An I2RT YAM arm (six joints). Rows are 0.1 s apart.
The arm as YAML. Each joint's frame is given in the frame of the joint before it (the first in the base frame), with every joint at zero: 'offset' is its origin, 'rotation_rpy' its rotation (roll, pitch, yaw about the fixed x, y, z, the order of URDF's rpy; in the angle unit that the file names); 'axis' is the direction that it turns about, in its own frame. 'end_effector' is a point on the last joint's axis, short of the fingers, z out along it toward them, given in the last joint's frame.
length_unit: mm
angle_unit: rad
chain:
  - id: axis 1
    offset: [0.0, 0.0, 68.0]
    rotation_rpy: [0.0, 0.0, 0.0]
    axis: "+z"
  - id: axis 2
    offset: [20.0, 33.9, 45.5]
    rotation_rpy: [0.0, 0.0, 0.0]
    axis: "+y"
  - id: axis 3
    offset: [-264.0, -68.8, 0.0]
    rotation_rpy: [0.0, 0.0, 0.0]
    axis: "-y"
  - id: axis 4
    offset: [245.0, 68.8, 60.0]
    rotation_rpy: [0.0, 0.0, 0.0]
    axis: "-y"
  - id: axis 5
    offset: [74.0, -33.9, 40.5]
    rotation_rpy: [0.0, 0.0, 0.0]
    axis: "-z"
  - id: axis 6
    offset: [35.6, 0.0, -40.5]
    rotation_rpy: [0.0, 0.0, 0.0]
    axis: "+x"
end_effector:
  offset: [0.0, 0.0, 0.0]
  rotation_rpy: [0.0, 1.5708, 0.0]
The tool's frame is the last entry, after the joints.
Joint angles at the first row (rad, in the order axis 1, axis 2, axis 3, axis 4, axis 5, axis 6):
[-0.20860 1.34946 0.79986 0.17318 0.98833 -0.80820]
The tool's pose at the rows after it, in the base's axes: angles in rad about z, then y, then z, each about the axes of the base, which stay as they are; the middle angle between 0 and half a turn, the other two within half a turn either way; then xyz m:
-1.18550 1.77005 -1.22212 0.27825 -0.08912 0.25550
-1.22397 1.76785 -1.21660 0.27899 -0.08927 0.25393
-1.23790 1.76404 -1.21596 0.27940 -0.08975 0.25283
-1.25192 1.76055 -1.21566 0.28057 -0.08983 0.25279
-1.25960 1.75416 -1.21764 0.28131 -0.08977 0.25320
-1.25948 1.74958 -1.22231 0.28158 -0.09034 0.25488
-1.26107 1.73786 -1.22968 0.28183 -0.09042 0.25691
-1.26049 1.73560 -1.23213 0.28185 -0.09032 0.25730
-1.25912 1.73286 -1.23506 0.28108 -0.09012 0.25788
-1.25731 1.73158 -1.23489 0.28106 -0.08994 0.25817
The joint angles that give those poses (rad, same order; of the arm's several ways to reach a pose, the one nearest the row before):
[-0.20841 1.36014 0.78586 0.20945 0.98271 -0.87783]
[-0.20872 1.36496 0.78066 0.22631 0.97792 -0.92313]
[-0.21009 1.36877 0.77621 0.24213 0.97715 -0.94371]
[-0.20943 1.37379 0.77773 0.25143 0.97849 -0.96247]
[-0.20839 1.37668 0.77796 0.26359 0.98313 -0.97750]
[-0.20981 1.37648 0.78235 0.26537 0.98748 -0.98210]
[-0.20919 1.37602 0.78384 0.28024 0.99820 -0.99640]
[-0.20862 1.37585 0.78425 0.28226 1.00166 -0.99750]
[-0.20824 1.37218 0.78242 0.28377 1.00552 -0.99843]
[-0.20761 1.37157 0.78236 0.28532 1.00630 -0.99831]

